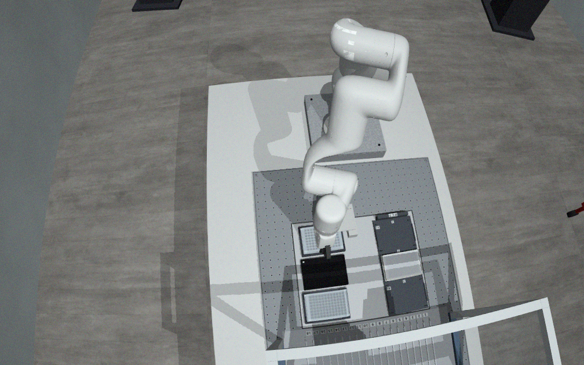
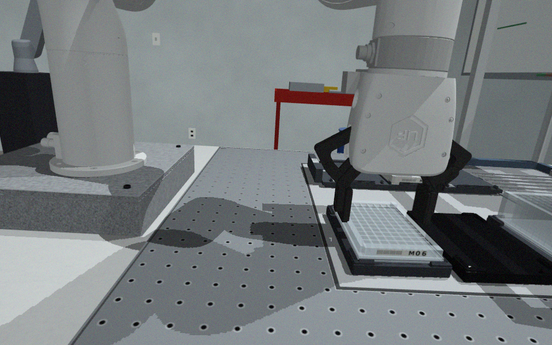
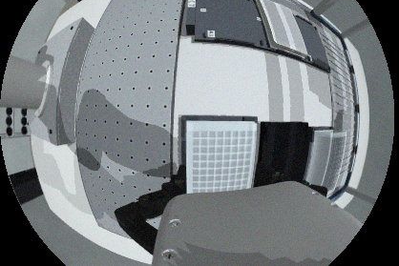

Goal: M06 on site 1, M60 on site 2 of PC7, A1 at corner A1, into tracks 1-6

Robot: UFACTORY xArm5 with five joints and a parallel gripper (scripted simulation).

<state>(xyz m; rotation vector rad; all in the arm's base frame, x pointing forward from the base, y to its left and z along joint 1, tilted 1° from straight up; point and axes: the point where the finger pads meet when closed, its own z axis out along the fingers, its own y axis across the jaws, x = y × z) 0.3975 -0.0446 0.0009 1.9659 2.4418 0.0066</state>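
Right now the plate M06 is 2 cm below my hand. The rest, counted from my hand: plate nest S1: 3 cm below; plate carrier PC7: 27 cm to the left, 7 cm ahead, 2 cm below; plate nest S2: 11 cm ahead, 3 cm below, 2 cm to the left.
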